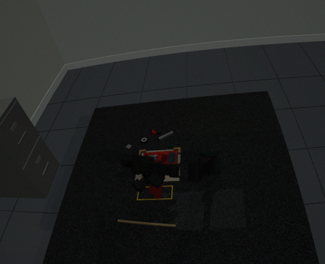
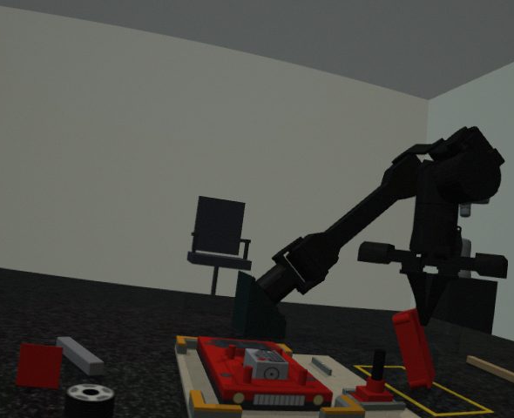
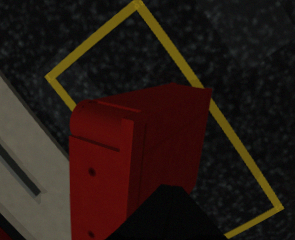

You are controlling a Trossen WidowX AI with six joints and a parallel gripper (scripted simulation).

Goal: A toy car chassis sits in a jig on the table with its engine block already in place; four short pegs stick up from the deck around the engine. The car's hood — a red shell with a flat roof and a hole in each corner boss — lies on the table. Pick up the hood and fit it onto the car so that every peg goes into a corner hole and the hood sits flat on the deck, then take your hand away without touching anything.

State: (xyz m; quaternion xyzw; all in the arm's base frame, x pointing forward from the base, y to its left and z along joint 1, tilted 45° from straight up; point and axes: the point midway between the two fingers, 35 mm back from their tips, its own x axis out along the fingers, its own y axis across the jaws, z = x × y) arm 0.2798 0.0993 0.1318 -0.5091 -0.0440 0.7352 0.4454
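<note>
My gripper tip is now 30 mm above the red hood, 10 mm to the left of it and 10 mm past it. The rest, counted from my gripper tip: grey engine block: 210 mm to the right, 50 mm below, 50 mm ahead; orange-cornered jig: 200 mm to the right, 70 mm below, 30 mm ahead; wooden stick: 180 mm to the left, 70 mm below, 20 mm ahead.
</note>
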